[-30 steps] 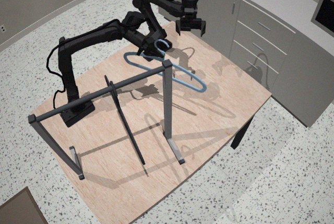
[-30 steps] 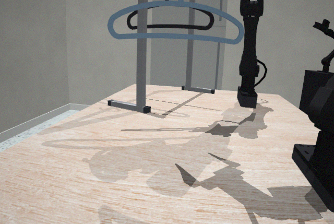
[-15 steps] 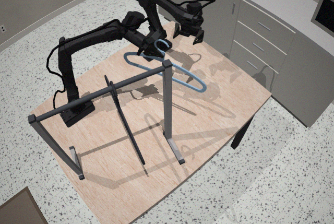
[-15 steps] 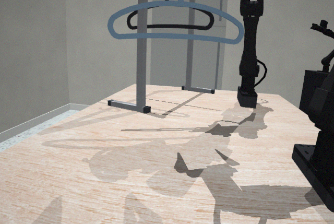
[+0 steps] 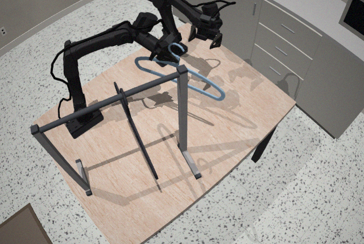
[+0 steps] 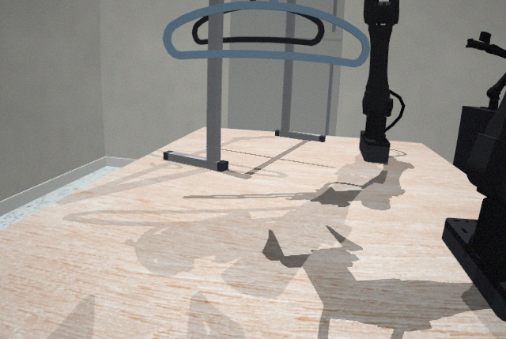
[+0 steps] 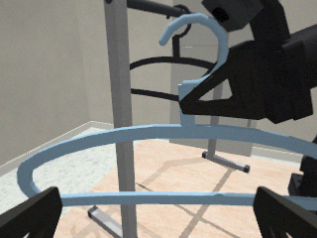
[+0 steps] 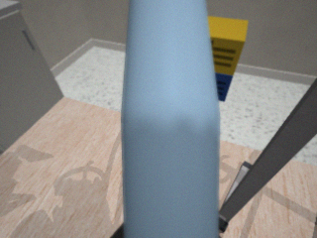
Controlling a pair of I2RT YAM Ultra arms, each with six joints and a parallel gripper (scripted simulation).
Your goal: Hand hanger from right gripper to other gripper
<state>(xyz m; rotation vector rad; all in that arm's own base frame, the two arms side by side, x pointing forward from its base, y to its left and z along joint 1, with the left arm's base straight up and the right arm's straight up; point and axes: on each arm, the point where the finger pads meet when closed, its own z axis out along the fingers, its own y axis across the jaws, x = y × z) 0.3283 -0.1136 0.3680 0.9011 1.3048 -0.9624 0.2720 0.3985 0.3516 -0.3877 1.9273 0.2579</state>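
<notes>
My left hand is 140 mm to the left of the blue hanger and 20 mm above it. Round my left hand: rack 490 mm to the right, 120 mm below, 50 mm ahead; then dark hanger 440 mm to the right, 80 mm ahead, 40 mm above.
The blue hanger is 2 cm below my right hand. From my right hand the other things lie so: rack 35 cm to the right, 12 cm below, 5 cm ahead; dark hanger 29 cm to the right, 7 cm ahead, 3 cm above.
</notes>
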